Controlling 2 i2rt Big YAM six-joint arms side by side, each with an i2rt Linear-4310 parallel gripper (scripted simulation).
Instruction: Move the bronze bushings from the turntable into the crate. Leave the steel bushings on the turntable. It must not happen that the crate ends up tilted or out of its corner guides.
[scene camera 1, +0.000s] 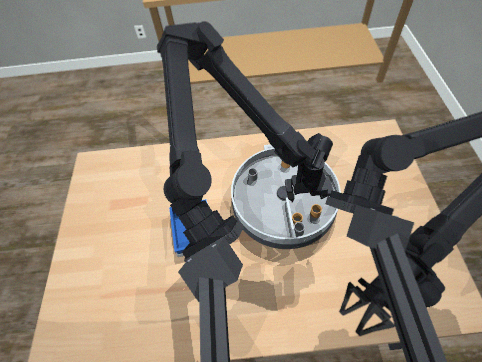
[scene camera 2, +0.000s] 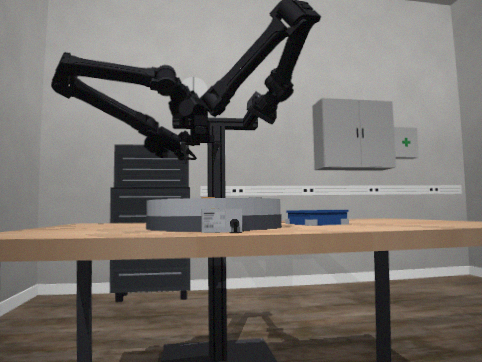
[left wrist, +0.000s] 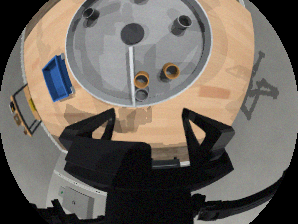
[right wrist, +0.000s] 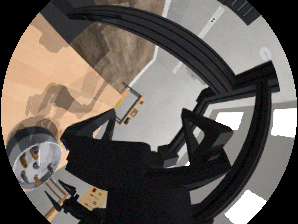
I see my left gripper (scene camera 1: 306, 199), my right gripper (scene camera 1: 348, 323) and a blue crate (scene camera 2: 324, 217).
The blue crate is seen too in the left wrist view (left wrist: 51, 73). My left gripper shows as well in the left wrist view (left wrist: 148, 111). My right gripper is seen too in the right wrist view (right wrist: 148, 111).
